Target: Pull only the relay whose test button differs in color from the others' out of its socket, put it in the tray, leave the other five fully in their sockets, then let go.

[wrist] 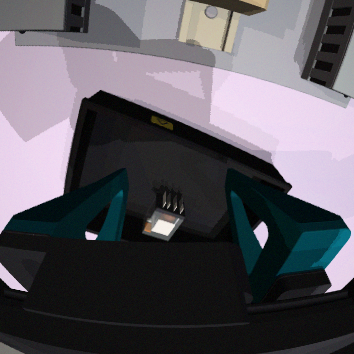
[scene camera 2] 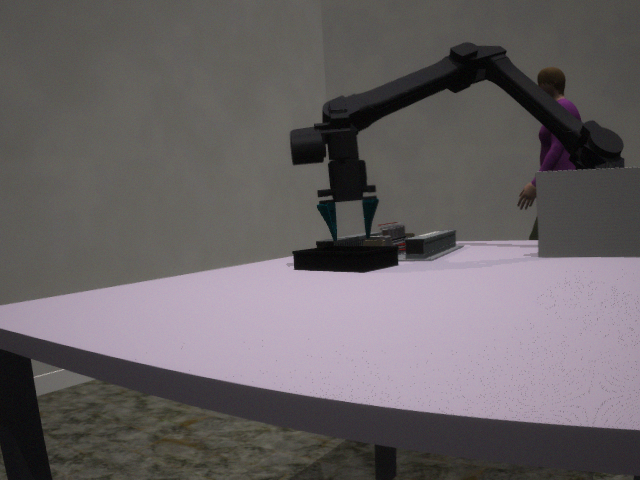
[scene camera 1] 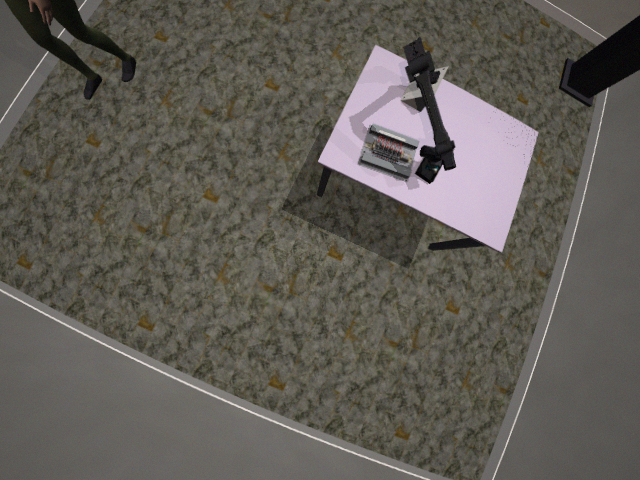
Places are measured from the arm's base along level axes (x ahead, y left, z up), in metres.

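Where they show: gripper, fingertip midpoint: (wrist: 176,176) (scene camera 2: 351,239) (scene camera 1: 426,163); arm's base, link origin: (scene camera 2: 605,202).
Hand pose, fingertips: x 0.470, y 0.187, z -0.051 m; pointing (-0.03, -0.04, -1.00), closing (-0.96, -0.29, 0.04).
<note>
Each offset is from my fingertips to the top centre of the thing. "spot": to the spot under its first point. Level surfaces: height alone.
The pulled relay @(dx -0.009, dy +0.068, dz -0.025 m) (wrist: 164,224), clear-cased with a small orange patch at one side, lies tipped over in the black tray @(dx -0.007, dy +0.038, dz -0.014 m) (scene camera 1: 424,176) (scene camera 2: 330,260) (wrist: 200,142), its metal pins showing. My gripper (scene camera 2: 351,239) (wrist: 176,176) is open, its teal fingers apart on either side of the relay and just above or at the tray's rim, with nothing between them. Part of the relay's near end is close to the gripper body in the wrist view. The row of relays @(dx +0.023, dy -0.253, dz +0.020 m) (scene camera 1: 388,149) stands on the grey panel; their button colors and seating are too small to tell.
The grey panel (scene camera 1: 383,168) with slotted ducts @(dx -0.078, dy -0.234, dz -0.006 m) (scene camera 2: 430,244) (wrist: 327,47) stands beside the tray. A tan end block @(spot: dx +0.004, dy -0.088, dz -0.045 m) (wrist: 207,27) is on its near edge. The arm's base is at the table's @(dz -0.049 m) (scene camera 1: 475,191) back edge. A person (scene camera 2: 560,149) stands beyond the table.
</note>
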